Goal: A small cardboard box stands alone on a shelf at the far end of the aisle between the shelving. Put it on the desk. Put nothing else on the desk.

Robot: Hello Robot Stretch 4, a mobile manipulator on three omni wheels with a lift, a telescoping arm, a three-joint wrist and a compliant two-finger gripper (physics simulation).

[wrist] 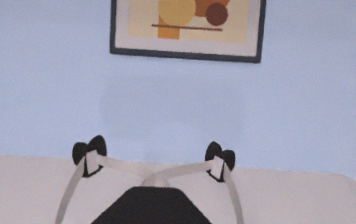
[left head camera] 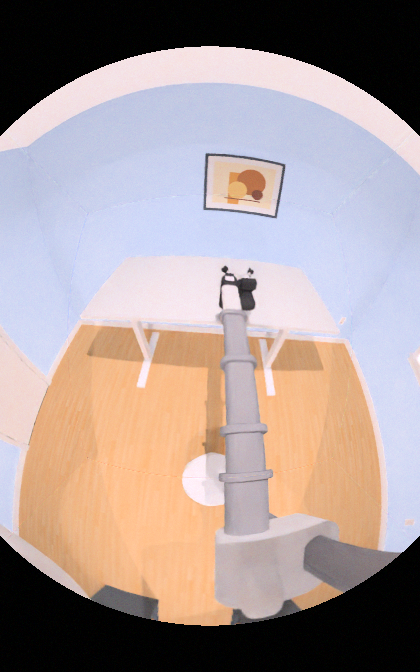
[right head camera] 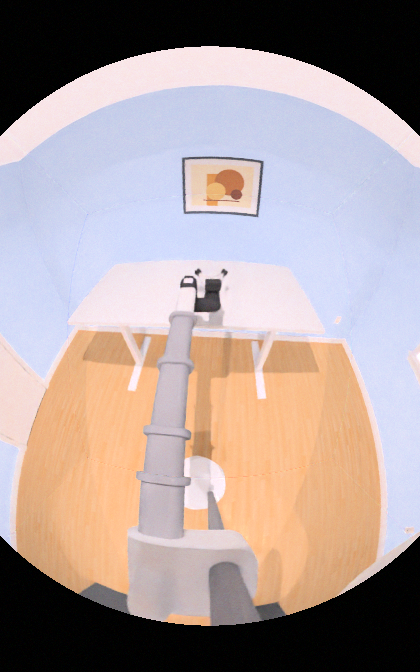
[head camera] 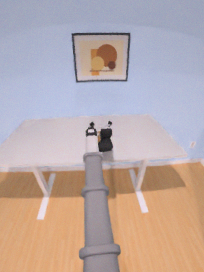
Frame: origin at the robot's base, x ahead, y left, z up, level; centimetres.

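Seen in the pictures: gripper, fingertip midpoint: [wrist: 157,151] [head camera: 100,122].
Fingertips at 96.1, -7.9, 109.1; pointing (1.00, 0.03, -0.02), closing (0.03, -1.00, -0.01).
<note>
A point is followed by its place in that frame, as x, y, z.
The white desk [head camera: 45,142] @[99.1, 39.5, 92.3] [left head camera: 150,290] [right head camera: 270,295] [wrist: 30,185] @[125.2, 23.0, 92.3] stands against the blue wall. My gripper [head camera: 101,123] @[96.1, -7.9, 109.1] [left head camera: 238,270] [right head camera: 211,272] [wrist: 157,151] @[96.1, -7.9, 109.1] is open, its two fingers wide apart with no object between them. It is over the desk top, with the arm stretched out from the front. A small brown patch of the cardboard box [head camera: 99,135] shows between the wrist parts in the head camera view; the rest is hidden behind the wrist. The box cannot be made out in the wrist view.
A framed picture [head camera: 101,57] @[149.2, -14.4, 154.1] [left head camera: 244,185] [right head camera: 222,186] [wrist: 186,25] @[149.2, -14.3, 142.2] hangs on the wall above the desk. The desk's legs stand on the wooden floor [left head camera: 165,425]. A white round disc [left head camera: 200,480] [right head camera: 200,495] shows low in both side head views, partly behind the arm.
</note>
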